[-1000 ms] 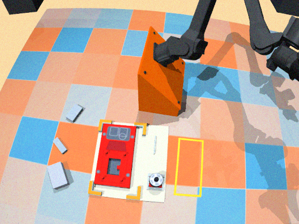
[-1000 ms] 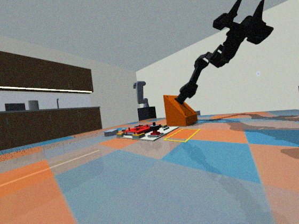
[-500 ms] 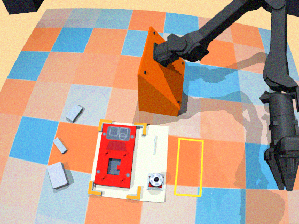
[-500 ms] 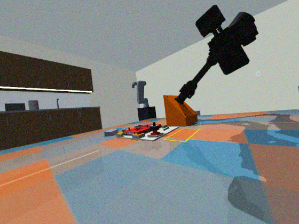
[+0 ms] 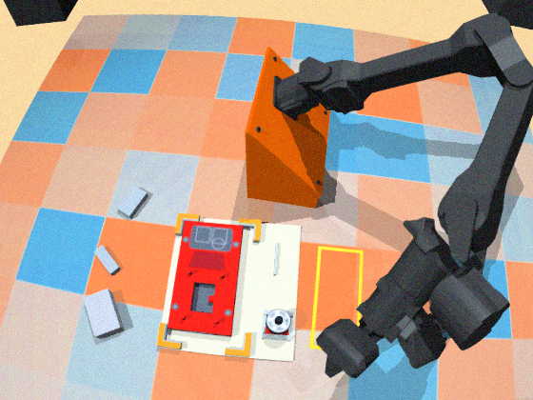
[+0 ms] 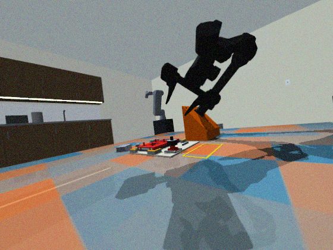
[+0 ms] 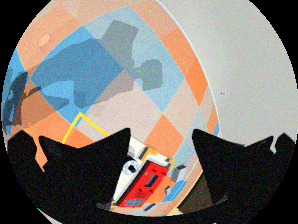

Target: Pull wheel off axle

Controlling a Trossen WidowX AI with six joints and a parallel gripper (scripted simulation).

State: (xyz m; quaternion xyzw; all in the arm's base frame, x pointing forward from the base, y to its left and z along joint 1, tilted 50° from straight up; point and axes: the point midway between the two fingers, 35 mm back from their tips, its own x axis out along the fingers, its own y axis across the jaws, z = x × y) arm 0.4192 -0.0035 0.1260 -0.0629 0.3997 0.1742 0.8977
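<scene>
The wheel lies 80 mm behind my gripper tip, 80 mm to the right of it and 110 mm below it. The rest, counted from my gripper tip: upright axle: 80 mm behind, 80 mm to the right, 110 mm below.
</scene>
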